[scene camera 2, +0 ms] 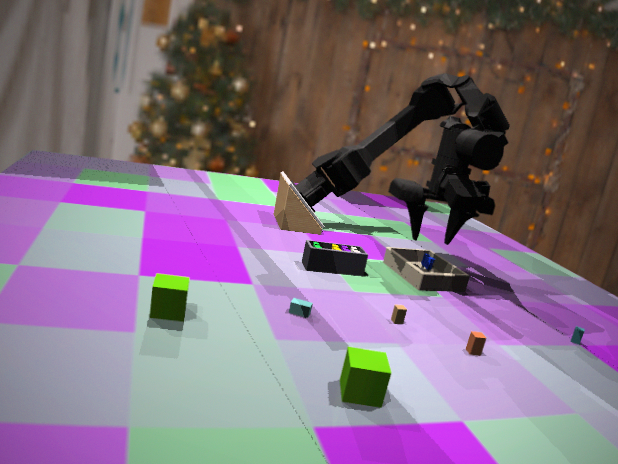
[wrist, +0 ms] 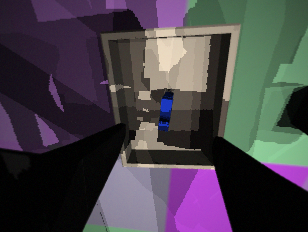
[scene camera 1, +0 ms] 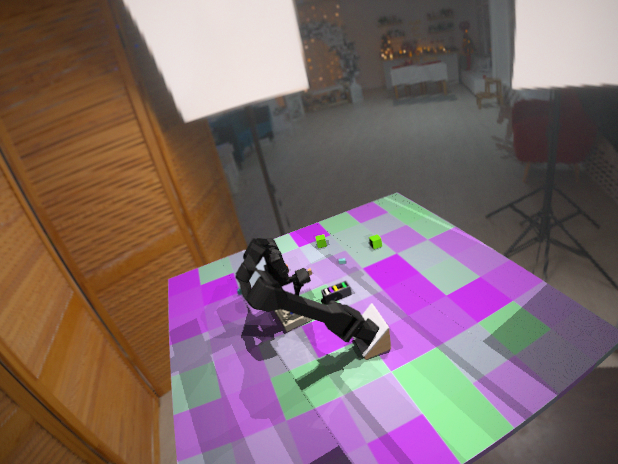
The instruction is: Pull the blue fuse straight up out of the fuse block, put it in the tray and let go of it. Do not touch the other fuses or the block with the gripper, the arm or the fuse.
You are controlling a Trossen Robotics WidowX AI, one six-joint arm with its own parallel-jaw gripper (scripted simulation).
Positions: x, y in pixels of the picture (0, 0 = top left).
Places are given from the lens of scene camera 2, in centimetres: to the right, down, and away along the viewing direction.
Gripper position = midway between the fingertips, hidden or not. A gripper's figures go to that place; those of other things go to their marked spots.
my gripper [scene camera 2: 430, 242]: 22, 2, 93
tray [scene camera 2: 444, 276]: 23, 8, 88
